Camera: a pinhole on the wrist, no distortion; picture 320 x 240 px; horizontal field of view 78.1 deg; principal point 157.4 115.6 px. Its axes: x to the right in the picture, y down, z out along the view. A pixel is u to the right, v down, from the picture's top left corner.
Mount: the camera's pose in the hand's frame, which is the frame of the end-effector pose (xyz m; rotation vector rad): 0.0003 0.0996 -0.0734 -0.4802 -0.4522 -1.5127
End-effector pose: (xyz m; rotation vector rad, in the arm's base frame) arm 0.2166 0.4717 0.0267 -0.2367 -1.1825 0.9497
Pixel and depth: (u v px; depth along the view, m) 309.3 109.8 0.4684
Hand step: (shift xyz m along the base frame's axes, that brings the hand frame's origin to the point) -0.4778 -0.1207 0.1686
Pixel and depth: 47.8 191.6 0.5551
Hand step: -0.5031 0.5018 -0.1764
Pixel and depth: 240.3 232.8 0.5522
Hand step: -0.5273 0.2261 0.3018
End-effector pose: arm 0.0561 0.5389 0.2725 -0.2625 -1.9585 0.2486
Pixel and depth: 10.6 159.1 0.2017
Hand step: -0.0023 0.3347 -0.0619
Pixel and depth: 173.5 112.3 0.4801
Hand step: -0.2955 0.3027 -0.2326
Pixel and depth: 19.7 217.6 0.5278
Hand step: -0.1976 0.7427 -0.0223
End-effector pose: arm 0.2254 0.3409 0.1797 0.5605 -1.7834 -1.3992
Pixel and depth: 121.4 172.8 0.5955
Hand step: -0.3254 0.2340 0.5222
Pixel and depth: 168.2 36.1 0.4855
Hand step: -0.1213 0.4513 0.2442
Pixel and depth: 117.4 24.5 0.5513
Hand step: -0.0498 0.5270 0.3712
